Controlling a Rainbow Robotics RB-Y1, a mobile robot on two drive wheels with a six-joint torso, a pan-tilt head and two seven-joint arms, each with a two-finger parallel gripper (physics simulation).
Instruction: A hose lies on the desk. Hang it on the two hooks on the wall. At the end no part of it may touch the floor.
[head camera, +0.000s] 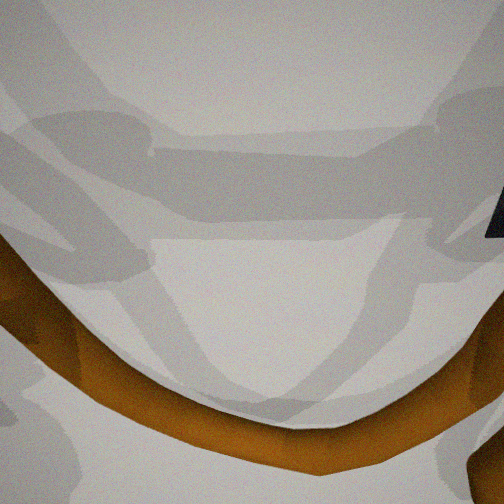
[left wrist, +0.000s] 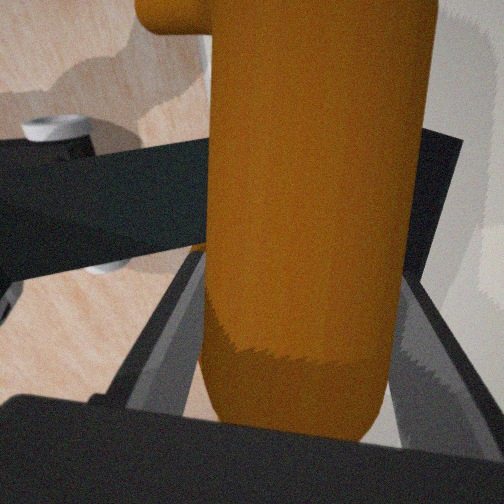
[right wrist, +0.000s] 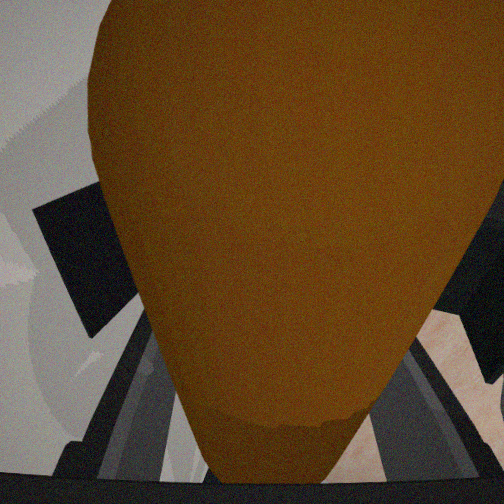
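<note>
The orange hose (head camera: 240, 435) sags in a wide curve in front of the white wall in the head view, both ends running off the frame. Neither gripper shows there. A dark corner of one hook (head camera: 496, 215) shows at the right edge. In the left wrist view my left gripper (left wrist: 300, 350) is shut on the hose (left wrist: 310, 200), with a dark hook bar (left wrist: 100, 200) crossing behind it. In the right wrist view my right gripper (right wrist: 270, 410) is shut on the hose (right wrist: 290, 225), with dark hook parts (right wrist: 85, 260) on both sides behind it.
The white wall (head camera: 260, 65) fills the head view, crossed by grey shadows. A light wooden floor (left wrist: 60, 330) and a white cylinder on a dark base (left wrist: 55, 127) show below in the left wrist view.
</note>
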